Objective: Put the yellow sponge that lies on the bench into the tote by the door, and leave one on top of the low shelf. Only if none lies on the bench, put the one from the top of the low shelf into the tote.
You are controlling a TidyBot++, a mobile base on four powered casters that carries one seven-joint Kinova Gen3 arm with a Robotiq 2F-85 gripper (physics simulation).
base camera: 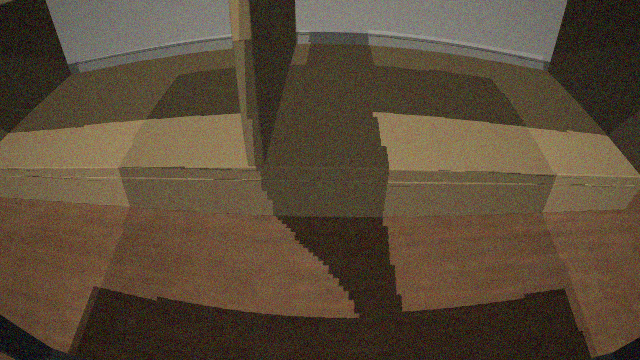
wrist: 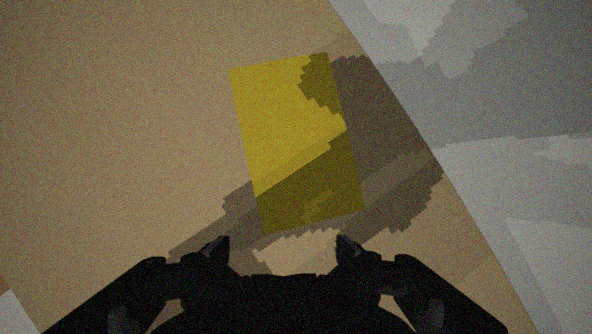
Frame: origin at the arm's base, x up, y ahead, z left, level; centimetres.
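Seen in the pictures: gripper, fingertip midpoint: [wrist: 283, 247].
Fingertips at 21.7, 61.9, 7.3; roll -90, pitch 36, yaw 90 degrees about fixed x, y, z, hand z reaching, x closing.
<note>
Offsets run from my fingertips to a thing's top centre, as dx, dy, dz. "spot": to the spot under its first point. Level surfaces: height alone.
A yellow sponge {+4.1, +5.2, +6.1} [wrist: 290, 125] lies flat on a light wooden top {dx -0.4} [wrist: 125, 125] in the wrist view, near the top's right edge, partly in shadow. Whether this top is the bench or the low shelf cannot be told from the wrist view. My gripper [wrist: 283, 247] is open, with nothing between its fingers. In the wrist view its fingertips show just below the sponge's lower end, apart from it. The height of the fingers above the top is hard to tell. The tote does not show in either view.
In the base camera view a wooden unit stands ahead, with a low bottom board {dx -53.5} [base camera: 465, 145], an upright divider {spot: -43.7, -21.2, +1.3} [base camera: 244, 90] and a dark side panel [base camera: 600, 65]. A grey wall [base camera: 150, 25] is behind it, brown floor {dx -61.4} [base camera: 200, 255] in front. A grey area [wrist: 500, 110] lies beyond the top's right edge.
</note>
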